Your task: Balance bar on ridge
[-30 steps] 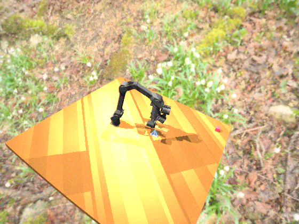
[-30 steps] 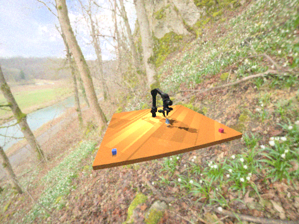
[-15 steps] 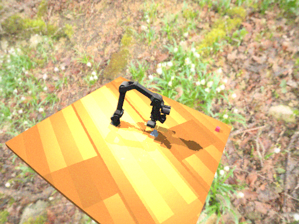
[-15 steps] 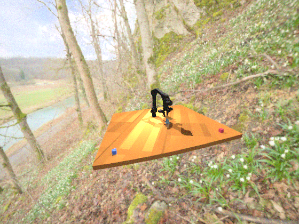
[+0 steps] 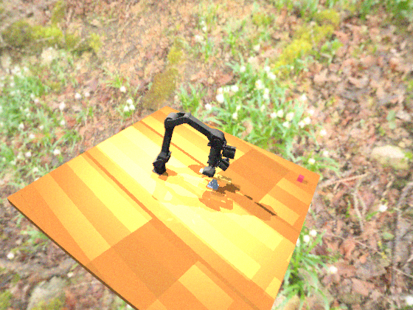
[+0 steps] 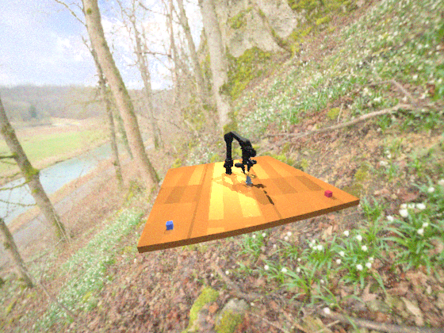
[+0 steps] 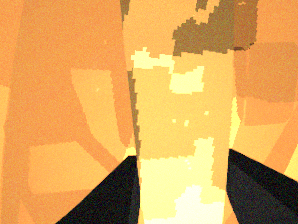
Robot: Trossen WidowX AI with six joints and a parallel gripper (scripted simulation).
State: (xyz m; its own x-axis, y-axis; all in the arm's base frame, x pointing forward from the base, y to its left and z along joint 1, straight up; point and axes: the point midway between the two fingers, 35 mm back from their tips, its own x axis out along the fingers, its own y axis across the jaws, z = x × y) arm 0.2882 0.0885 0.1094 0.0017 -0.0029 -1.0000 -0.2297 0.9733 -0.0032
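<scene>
My gripper tip is 3 cm short of the bar and 1 cm to the right of it. Round my gripper tip: blue cube 45 cm ahead, 59 cm to the right, 6 cm below; red cube 45 cm ahead, 41 cm to the left, 6 cm below.
</scene>
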